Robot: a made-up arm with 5 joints.
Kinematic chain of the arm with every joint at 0, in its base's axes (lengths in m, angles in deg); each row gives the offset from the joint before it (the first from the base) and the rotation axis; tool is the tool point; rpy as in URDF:
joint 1: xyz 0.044 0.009 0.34 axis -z
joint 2: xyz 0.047 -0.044 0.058 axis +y
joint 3: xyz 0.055 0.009 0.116 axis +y
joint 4: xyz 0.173 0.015 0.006 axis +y
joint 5: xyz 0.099 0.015 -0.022 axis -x
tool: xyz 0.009 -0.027 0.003 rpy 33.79 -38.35 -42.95
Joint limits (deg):
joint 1: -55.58..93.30
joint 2: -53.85..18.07
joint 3: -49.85..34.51
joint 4: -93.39..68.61
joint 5: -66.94..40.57
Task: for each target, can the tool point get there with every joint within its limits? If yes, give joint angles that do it. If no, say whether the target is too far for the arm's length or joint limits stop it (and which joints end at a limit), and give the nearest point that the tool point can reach.
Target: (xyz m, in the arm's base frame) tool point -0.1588 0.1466 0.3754
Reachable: no: joint limits stop it (at a limit: joint 2, joint 3, joint 4, joint 5) | nearest point -0.0938 0.1025 0.6478 | short by 0.284 m
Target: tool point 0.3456 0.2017 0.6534
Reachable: yes | joints -37.43 12.59 -33.22 -46.87 -27.78
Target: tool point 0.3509 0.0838 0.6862
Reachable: yes | joints -19.52 5.33 -30.49 -49.37 -1.14
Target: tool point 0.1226 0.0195 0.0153
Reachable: no: joint limits stop it (at a limit: joint 2, joint 3, joint 5) | nearest point 0.2371 0.0348 0.2520 | short by 0.263 m
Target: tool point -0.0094 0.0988 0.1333
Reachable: no: joint limits stop it (at a limit: joint 1, joint 2, joint 3, joint 5) | nearest point 0.1534 0.1362 0.2702 | short by 0.216 m
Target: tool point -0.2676 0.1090 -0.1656
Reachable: no: too far | nearest point 0.0045 -0.1740 0.2612 | short by 0.580 m
